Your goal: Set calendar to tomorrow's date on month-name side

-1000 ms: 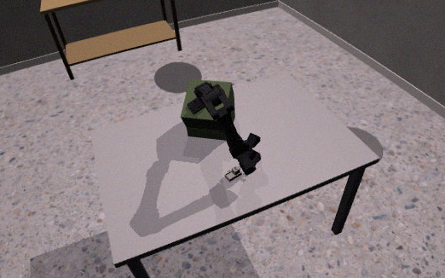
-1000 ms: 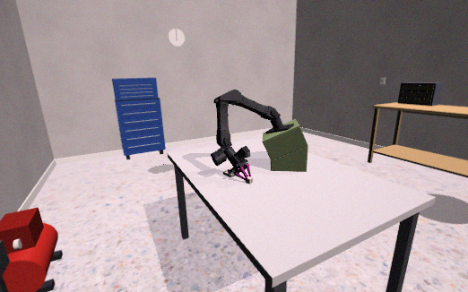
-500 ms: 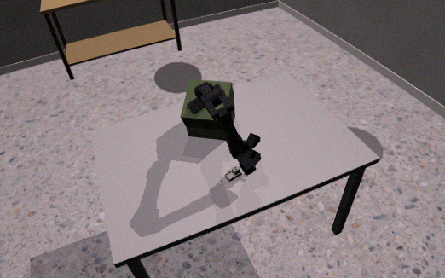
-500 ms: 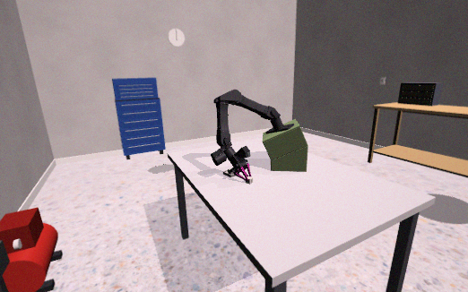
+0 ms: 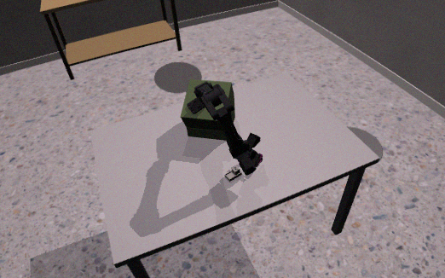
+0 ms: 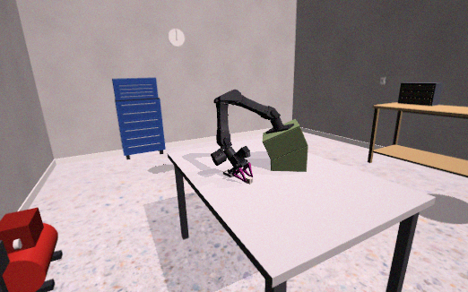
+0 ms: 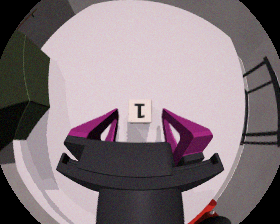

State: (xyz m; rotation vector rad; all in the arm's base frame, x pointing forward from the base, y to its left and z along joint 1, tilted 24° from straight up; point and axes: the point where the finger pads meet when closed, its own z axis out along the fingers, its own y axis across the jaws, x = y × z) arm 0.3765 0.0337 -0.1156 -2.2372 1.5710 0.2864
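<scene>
Now: hand 10 mm to the right of the white cube and 10 mm above it. The rest, counted from my hand: calendar tray: 10 mm ahead, 150 mm to the right, 10 mm below.
</scene>
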